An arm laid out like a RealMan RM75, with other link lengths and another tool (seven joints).
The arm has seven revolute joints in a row. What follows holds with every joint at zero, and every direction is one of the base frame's. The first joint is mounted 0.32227 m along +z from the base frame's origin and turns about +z. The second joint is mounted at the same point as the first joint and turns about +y. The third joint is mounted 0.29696 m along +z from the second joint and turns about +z. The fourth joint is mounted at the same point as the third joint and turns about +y. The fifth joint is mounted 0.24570 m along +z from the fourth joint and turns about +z. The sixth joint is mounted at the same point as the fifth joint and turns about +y. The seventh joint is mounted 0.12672 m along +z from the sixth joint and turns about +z. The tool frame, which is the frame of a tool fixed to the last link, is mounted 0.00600 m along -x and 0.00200 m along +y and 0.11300 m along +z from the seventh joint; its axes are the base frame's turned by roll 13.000, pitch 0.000 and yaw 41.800 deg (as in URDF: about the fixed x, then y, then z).
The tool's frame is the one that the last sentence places.
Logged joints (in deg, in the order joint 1, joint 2, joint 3, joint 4, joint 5, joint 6, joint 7), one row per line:
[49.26 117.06 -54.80 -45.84 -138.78 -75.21 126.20]
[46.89 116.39 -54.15 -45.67 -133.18 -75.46 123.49]
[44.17 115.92 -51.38 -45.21 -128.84 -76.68 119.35]
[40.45 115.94 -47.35 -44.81 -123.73 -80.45 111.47]
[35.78 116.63 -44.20 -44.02 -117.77 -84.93 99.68]
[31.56 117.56 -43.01 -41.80 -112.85 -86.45 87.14]
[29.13 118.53 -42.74 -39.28 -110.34 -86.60 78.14]
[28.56 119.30 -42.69 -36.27 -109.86 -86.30 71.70]
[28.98 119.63 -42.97 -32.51 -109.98 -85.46 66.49]
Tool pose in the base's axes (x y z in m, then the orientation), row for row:
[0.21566 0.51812 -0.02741 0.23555 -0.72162 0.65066 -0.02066]
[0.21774 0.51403 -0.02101 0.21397 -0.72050 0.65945 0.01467]
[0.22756 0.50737 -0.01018 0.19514 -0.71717 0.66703 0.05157]
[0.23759 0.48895 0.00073 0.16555 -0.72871 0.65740 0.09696]
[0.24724 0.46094 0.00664 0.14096 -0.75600 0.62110 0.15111]
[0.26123 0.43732 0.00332 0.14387 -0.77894 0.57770 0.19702]
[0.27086 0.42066 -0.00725 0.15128 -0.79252 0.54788 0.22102]
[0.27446 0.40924 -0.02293 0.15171 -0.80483 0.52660 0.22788]
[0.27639 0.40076 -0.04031 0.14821 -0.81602 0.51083 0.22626]
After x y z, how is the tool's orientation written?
As a quaternion, w x y z.
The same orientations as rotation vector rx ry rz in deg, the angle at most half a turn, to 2 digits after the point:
[-113.42 102.27 -3.25]
[-114.54 104.83 2.33]
[-115.16 107.11 8.28]
[-118.92 107.28 15.82]
[-125.08 102.76 25.00]
[-128.66 95.42 32.54]
[-130.36 90.12 36.36]
[-132.36 86.60 37.48]
[-134.46 84.17 37.28]

